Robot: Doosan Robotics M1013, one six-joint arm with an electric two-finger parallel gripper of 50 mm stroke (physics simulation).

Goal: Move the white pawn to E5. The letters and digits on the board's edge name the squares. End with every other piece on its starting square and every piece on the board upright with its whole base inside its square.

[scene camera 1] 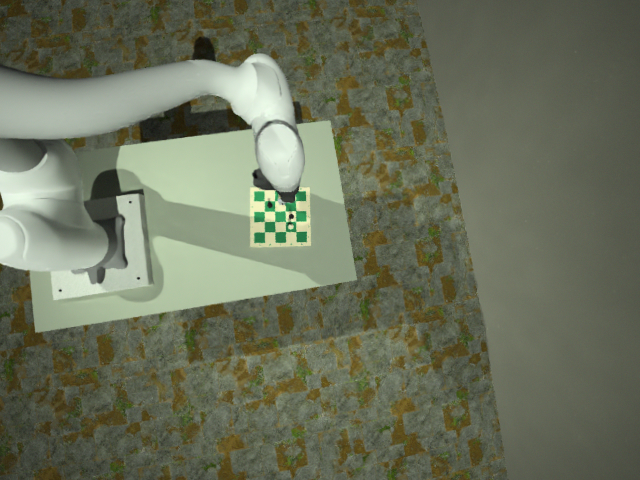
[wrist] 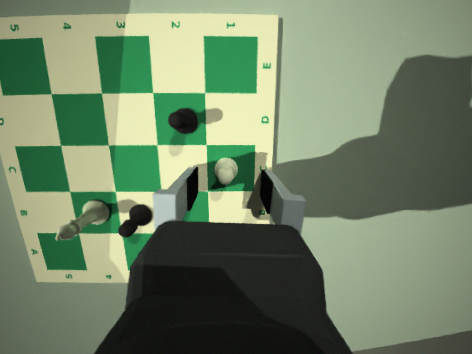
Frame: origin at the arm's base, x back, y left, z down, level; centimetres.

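Where they show: gripper, between the fingertips: (wrist: 229, 181); arm's base, origin of its link: (scene camera 1: 99, 245).
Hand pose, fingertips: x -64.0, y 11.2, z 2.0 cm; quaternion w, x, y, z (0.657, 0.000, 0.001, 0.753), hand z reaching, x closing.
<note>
Each offset is from my fingertips to the top centre of the thing. Level surfaces: height alone.
The white pawn @(dz -2.9, dx +1.0, dy -0.2 cm) (wrist: 226, 170) stands upright on green square C1 in the wrist view. In scene camera 1 the arm and gripper largely hide it. My gripper (wrist: 229, 181) (scene camera 1: 284, 198) is open, with nothing between its fingers. In the wrist view the fingers appear to either side of the pawn, one towards column 2, the other towards the board's edge; their height above the board is hard to tell. The chessboard @(dz +0.3, dx +1.7, dy -7.4 cm) (wrist: 180, 55) (scene camera 1: 254, 222) shows E5 at the upper left of the wrist view, with no piece on it.
A black pawn @(dz -2.9, dx +5.0, dy -2.9 cm) (wrist: 184, 120) (scene camera 1: 269, 204) stands on D2. Another black piece @(dz -2.9, dx -2.3, dy -7.8 cm) (wrist: 140, 215) (scene camera 1: 291, 216) stands on B3, close beside a tall white piece @(dz -4.1, dx -1.7, dy -11.5 cm) (wrist: 96, 212) (scene camera 1: 290, 226) on B4. The board lies on a pale green table top @(dz +0.9 cm) (scene camera 1: 206, 273).
</note>
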